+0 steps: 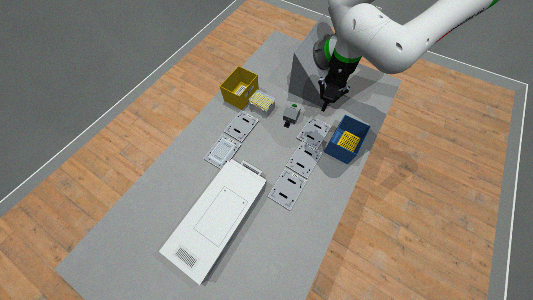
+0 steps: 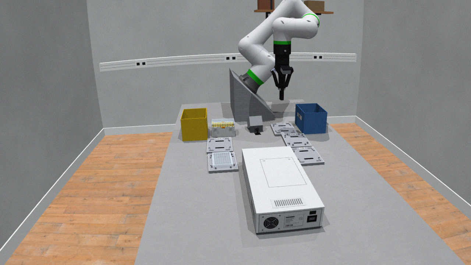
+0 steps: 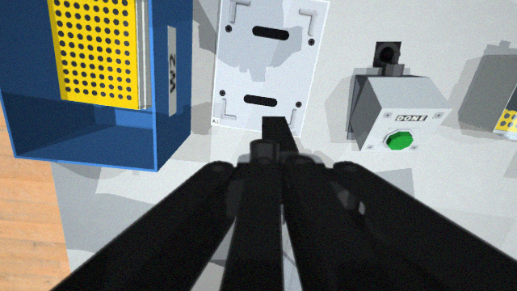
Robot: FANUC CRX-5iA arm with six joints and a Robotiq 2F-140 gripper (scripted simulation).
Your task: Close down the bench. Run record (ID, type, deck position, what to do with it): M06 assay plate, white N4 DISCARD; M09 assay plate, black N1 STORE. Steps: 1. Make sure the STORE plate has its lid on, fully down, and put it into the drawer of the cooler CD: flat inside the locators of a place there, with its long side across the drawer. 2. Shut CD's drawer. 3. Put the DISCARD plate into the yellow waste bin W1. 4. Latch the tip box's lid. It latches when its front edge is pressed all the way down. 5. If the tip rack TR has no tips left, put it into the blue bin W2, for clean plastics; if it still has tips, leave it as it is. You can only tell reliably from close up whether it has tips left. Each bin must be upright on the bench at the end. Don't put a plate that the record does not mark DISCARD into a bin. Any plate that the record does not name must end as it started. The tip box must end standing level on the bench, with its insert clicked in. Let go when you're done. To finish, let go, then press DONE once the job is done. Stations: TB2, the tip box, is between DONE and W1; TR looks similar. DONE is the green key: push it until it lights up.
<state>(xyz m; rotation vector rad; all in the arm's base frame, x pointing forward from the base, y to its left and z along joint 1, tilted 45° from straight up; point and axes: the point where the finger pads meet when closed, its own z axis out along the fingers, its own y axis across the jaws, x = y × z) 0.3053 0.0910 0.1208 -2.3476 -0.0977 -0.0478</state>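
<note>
Right now the green DONE key is 2 cm behind my hand, 15 cm to the right of it and 13 cm below it. Round my hand: tip box lid: 3 cm ahead, 32 cm to the right, 14 cm below; blue bin W2: 3 cm ahead, 16 cm to the left, 16 cm below; tip rack TR: 4 cm ahead, 17 cm to the left, 15 cm below.
</note>
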